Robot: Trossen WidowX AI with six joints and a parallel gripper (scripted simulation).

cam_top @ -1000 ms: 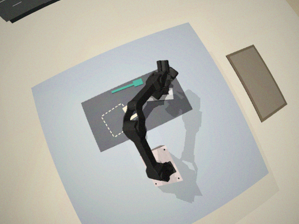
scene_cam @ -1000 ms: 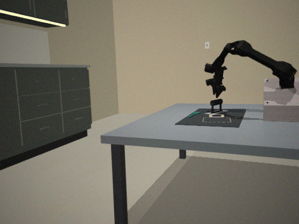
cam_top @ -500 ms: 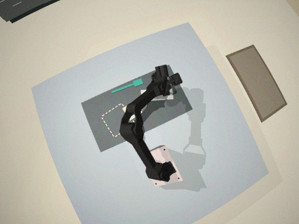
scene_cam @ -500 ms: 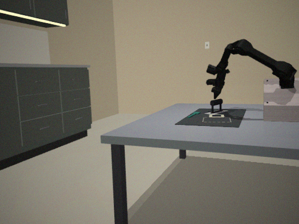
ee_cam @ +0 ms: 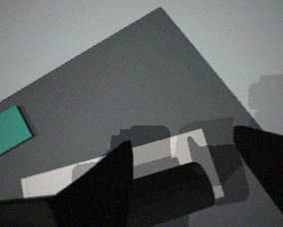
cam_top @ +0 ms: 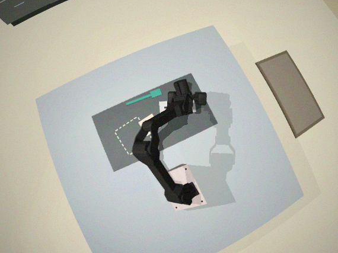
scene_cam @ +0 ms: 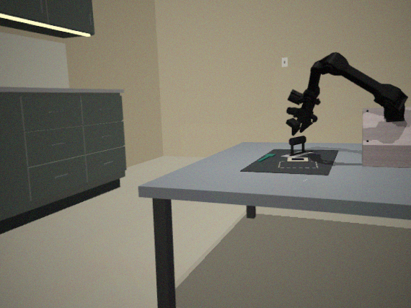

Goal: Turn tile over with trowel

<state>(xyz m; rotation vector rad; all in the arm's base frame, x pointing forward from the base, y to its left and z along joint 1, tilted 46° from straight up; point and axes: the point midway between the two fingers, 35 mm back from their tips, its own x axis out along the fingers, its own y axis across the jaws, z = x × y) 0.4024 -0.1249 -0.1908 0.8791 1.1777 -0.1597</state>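
Now: gripper tip 30 mm past the tile, 240 mm to the right of it and 100 mm above it. The rest, counted from my gripper tip: teal trowel: 120 mm ahead, 180 mm to the left, 100 mm below.
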